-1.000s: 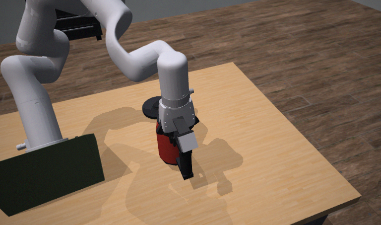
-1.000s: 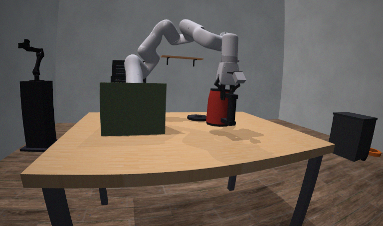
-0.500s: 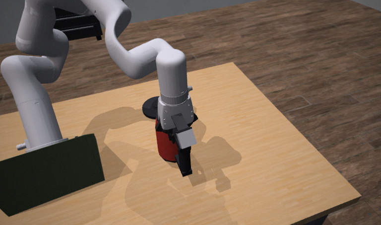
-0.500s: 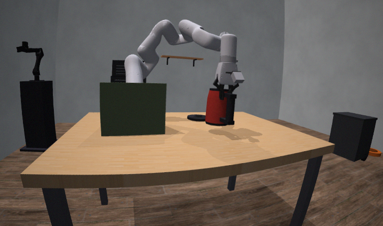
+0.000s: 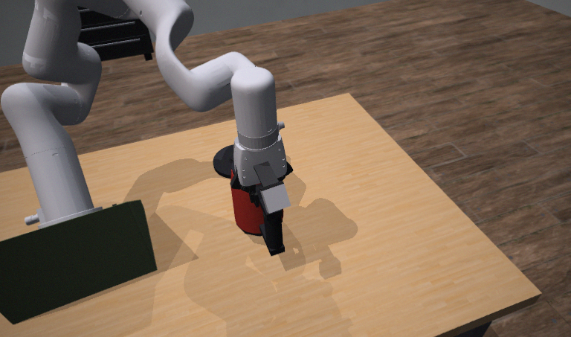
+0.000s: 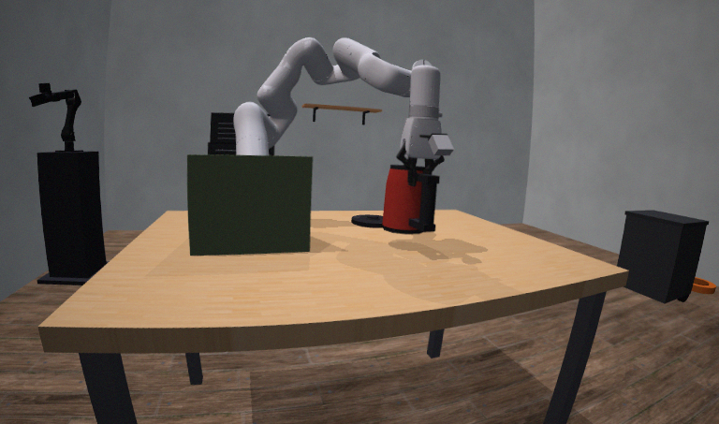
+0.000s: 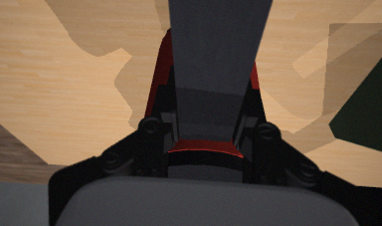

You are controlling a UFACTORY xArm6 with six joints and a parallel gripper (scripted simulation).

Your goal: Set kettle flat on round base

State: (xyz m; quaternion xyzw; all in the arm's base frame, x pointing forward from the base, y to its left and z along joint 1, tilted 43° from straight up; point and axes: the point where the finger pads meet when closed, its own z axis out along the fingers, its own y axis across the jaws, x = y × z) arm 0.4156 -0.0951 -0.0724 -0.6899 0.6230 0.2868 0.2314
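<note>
Right now the red kettle is 30 mm to the left of my hand and 50 mm below it. Also, from my hand: round black base 10 mm behind, 350 mm to the left, 180 mm below.
</note>
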